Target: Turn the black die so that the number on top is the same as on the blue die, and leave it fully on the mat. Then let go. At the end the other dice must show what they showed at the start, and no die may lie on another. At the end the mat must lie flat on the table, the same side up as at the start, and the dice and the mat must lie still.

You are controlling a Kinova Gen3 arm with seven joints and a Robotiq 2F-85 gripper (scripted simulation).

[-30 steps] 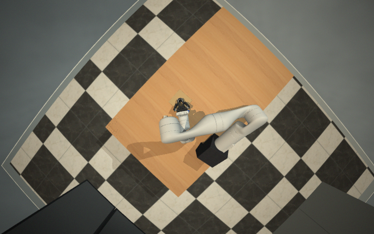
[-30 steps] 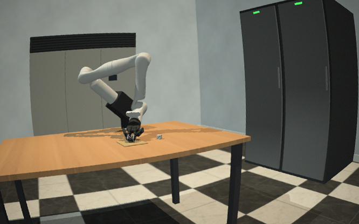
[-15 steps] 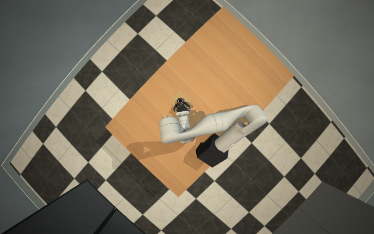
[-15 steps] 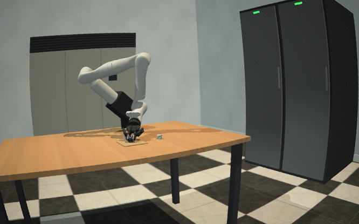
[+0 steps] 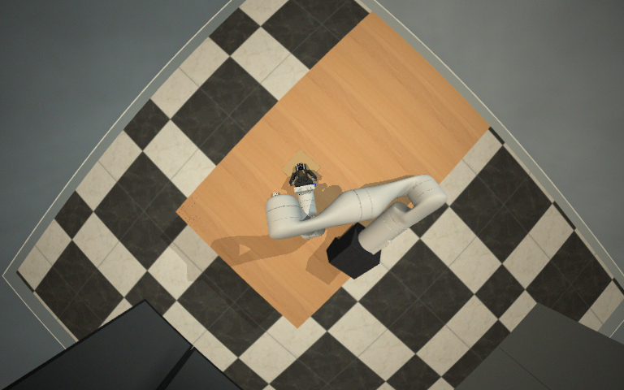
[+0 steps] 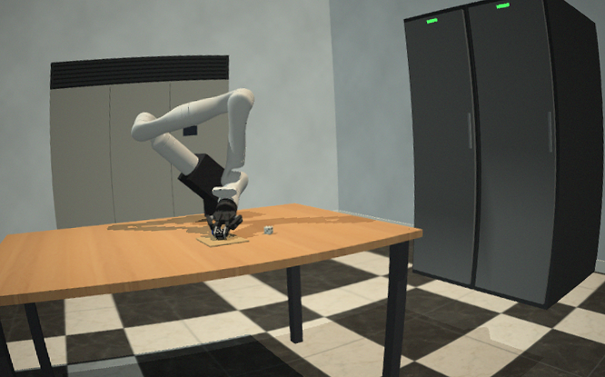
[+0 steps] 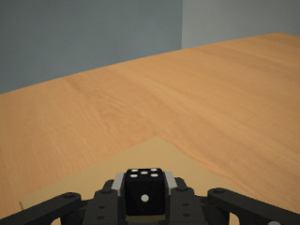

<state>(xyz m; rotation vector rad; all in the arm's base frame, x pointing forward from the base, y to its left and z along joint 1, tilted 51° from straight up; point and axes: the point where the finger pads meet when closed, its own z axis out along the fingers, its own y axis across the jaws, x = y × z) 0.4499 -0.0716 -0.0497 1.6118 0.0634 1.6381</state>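
The black die is 1 cm ahead of my hand. Round my hand: blue die: 10 cm behind, 1 cm to the left, 1 cm below; tan mat: 3 cm below; white die: 1 cm behind, 18 cm to the left, 1 cm below.
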